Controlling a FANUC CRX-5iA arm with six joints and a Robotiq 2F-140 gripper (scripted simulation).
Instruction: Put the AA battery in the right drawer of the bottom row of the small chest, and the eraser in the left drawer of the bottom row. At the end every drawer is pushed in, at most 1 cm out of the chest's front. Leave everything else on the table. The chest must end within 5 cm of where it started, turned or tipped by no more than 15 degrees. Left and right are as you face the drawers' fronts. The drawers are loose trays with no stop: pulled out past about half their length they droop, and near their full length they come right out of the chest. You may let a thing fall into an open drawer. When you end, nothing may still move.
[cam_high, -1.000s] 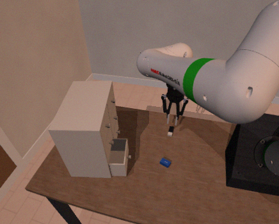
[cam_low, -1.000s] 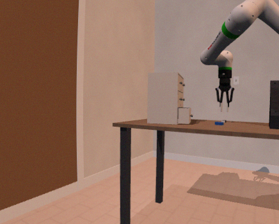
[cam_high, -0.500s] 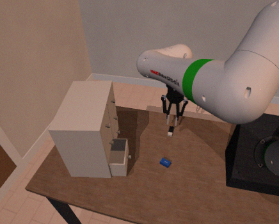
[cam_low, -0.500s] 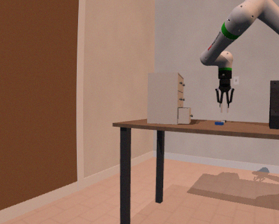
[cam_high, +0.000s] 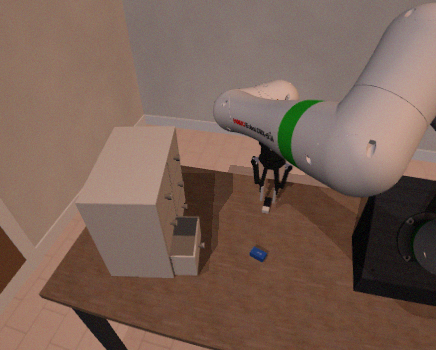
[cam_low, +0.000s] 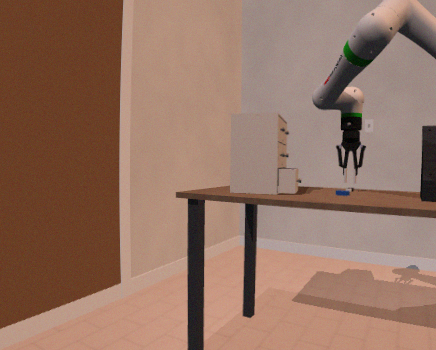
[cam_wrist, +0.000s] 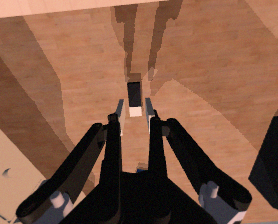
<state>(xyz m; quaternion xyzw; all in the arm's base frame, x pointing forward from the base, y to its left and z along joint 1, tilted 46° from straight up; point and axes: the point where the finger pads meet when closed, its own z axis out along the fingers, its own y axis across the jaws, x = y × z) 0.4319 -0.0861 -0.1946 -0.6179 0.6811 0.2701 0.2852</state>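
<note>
The eraser lies 6 cm below my hand and 1 cm to the left of it. The rest, counted from my hand: orange AA battery (35 cm ahead, 14 cm to the left, 5 cm below); blue AA battery (21 cm to the left, 6 cm below, 1 cm ahead).
</note>
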